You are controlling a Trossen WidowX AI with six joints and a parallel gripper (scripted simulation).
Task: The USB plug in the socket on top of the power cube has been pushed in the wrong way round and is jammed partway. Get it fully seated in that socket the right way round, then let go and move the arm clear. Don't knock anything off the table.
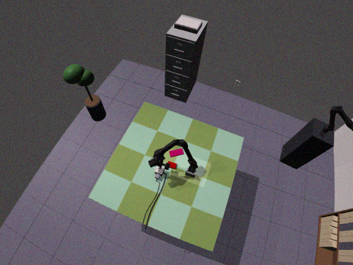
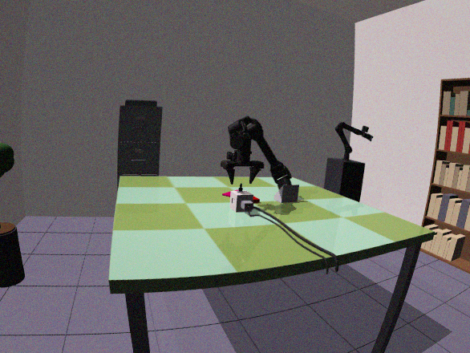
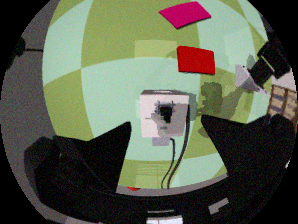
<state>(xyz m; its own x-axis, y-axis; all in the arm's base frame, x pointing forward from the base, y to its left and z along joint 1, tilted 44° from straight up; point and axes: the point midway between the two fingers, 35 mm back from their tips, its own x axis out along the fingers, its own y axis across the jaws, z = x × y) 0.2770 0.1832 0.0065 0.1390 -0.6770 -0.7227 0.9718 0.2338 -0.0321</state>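
Now: gripper tip 20 mm above the dark USB plug. Round my gripper tip: magenta block: 60 mm behind, 260 mm to the right, 110 mm below; then red block: 80 mm behind, 110 mm to the right, 100 mm below.
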